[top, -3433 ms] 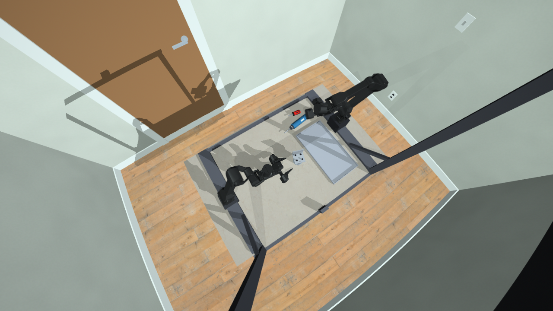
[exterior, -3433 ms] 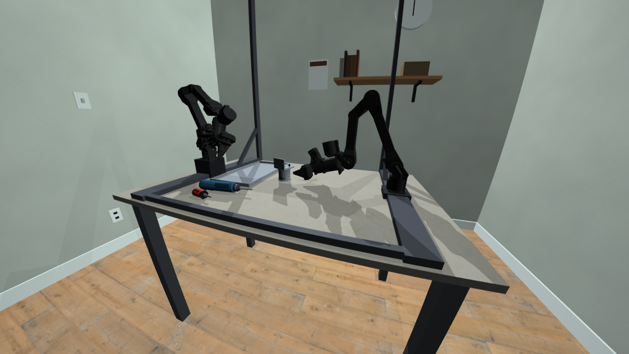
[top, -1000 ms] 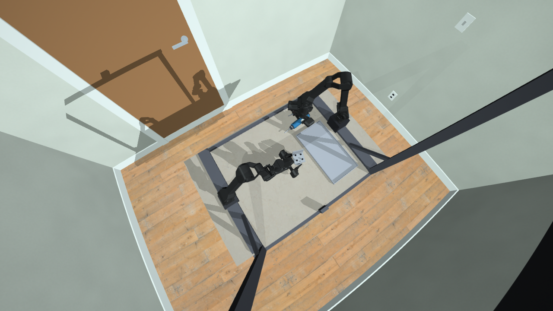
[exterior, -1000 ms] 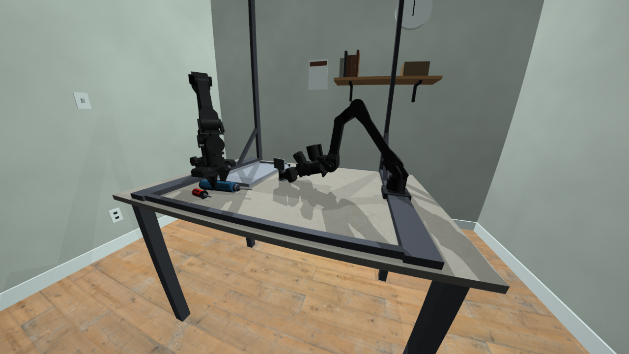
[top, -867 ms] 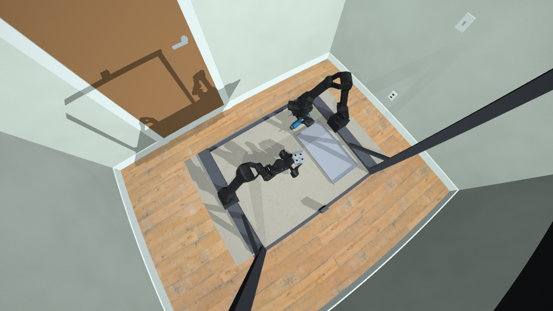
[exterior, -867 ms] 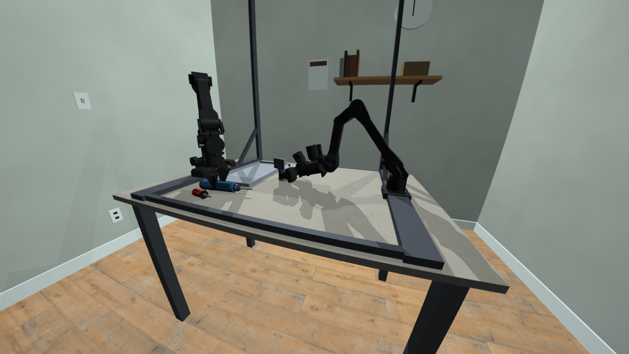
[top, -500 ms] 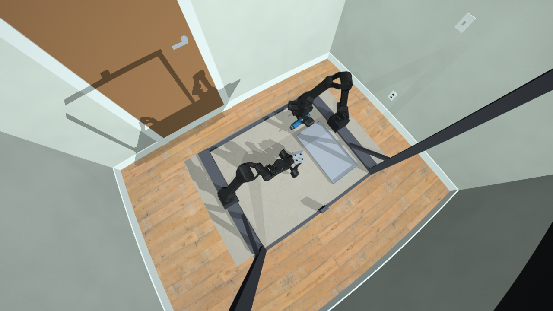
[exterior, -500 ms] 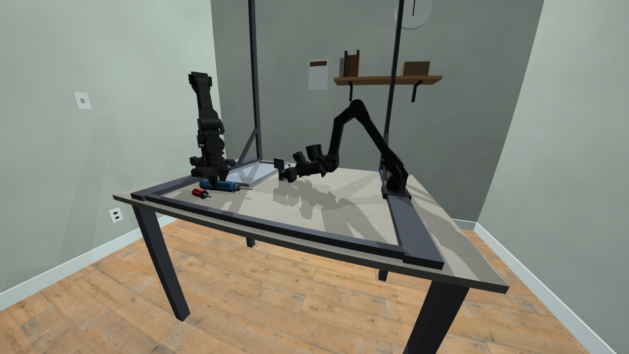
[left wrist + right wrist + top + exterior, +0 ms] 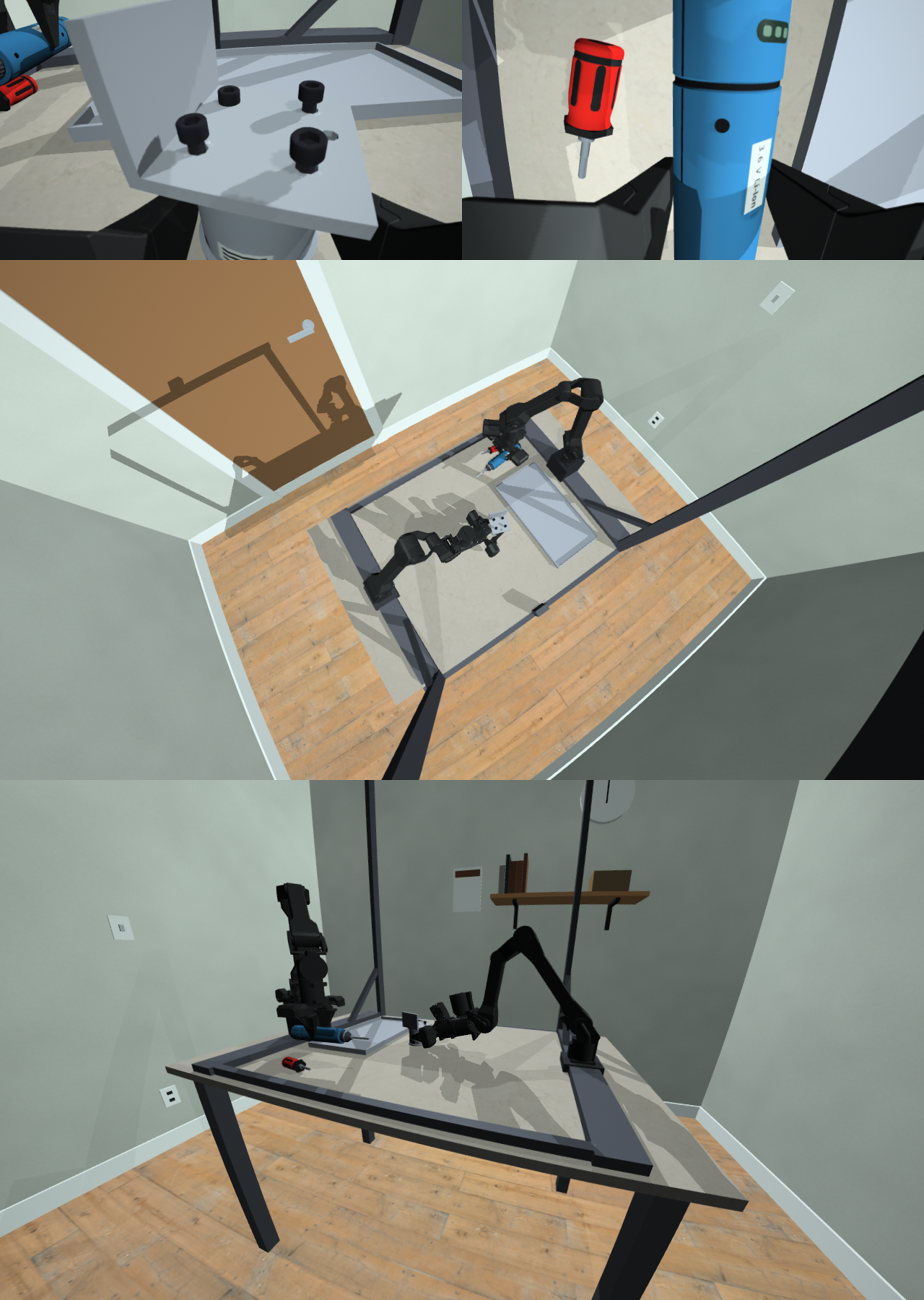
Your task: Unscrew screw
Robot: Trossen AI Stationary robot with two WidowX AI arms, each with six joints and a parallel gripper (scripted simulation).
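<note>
Right now my left hand is 3 cm to the left of the grey joint module and 1 cm above it. The rest, counted from my left hand: grey l-shaped bracket (3 cm to the right, 3 cm above); shallow grey tray (23 cm to the right, 6 cm behind, 3 cm below); black screw (5 cm to the right, 3 cm above, 1 cm ahead).
</note>
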